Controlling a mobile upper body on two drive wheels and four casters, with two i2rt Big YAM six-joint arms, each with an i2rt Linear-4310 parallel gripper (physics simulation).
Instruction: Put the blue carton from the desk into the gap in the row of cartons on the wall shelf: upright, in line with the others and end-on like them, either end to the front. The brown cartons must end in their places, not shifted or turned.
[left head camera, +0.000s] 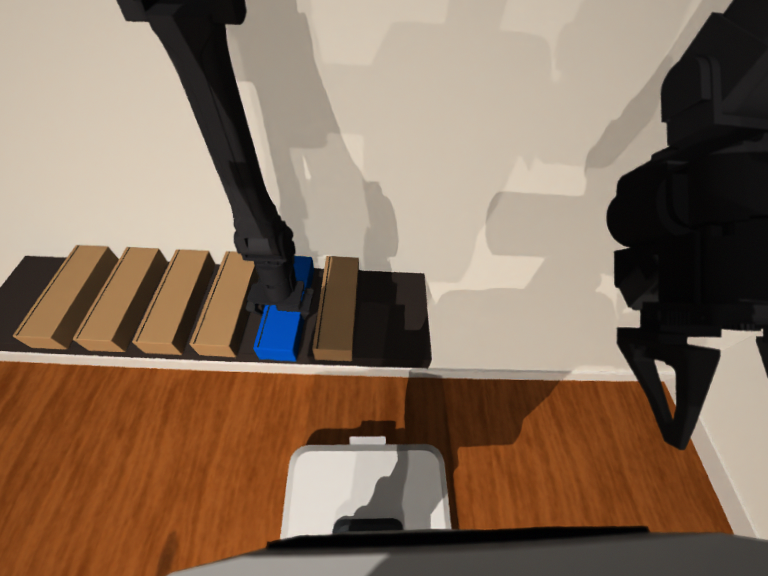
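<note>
The blue carton (278, 334) stands end-on on the dark wall shelf (393, 322), between the fourth brown carton (221, 310) and the rightmost brown carton (336, 306). It is apart from both, and its front end is about level with theirs. My left gripper (279, 305) is open over the middle of the blue carton, one finger toward each side; it hides part of the top, and the fingertips are hard to make out. My right gripper (725, 421) is open and empty at the right, far from the shelf, with one finger partly out of view.
Three more brown cartons (66, 300) (119, 303) (173, 303) stand in the row to the left. The wall (446, 155) rises behind the shelf. The robot's light base (328, 489) is at the bottom middle, above the wooden floor (155, 434).
</note>
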